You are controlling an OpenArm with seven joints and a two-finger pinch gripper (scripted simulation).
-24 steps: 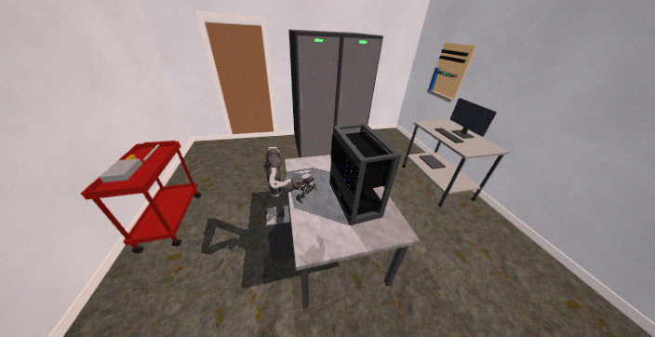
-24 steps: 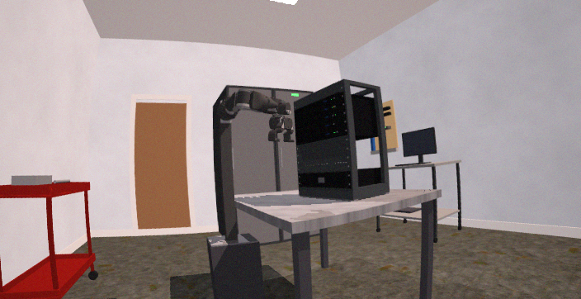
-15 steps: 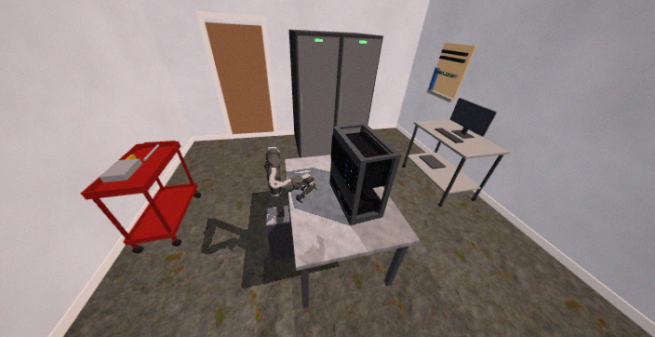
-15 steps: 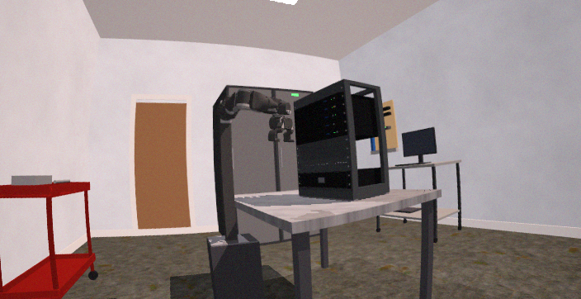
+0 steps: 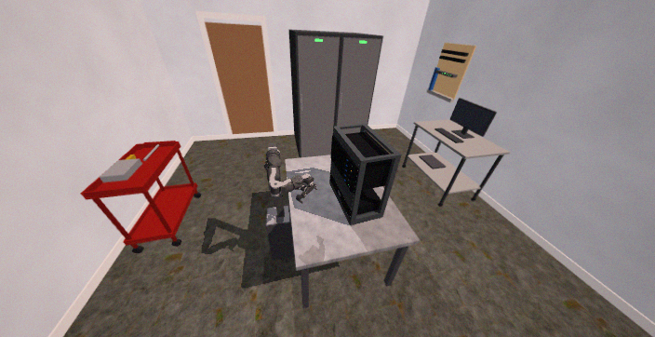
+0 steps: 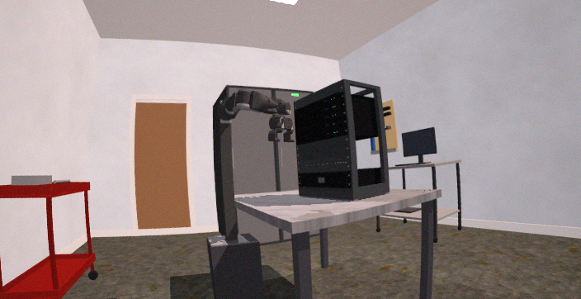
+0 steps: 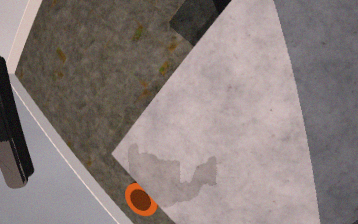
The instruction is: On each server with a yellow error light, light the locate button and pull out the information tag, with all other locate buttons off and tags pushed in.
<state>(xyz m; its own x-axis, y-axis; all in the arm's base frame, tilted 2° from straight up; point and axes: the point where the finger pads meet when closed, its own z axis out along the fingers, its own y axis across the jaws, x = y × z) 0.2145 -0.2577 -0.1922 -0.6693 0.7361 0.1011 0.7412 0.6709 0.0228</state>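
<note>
The locate button is 30 cm ahead of my hand, 6 cm above it and 2 cm to the right of it.
</note>
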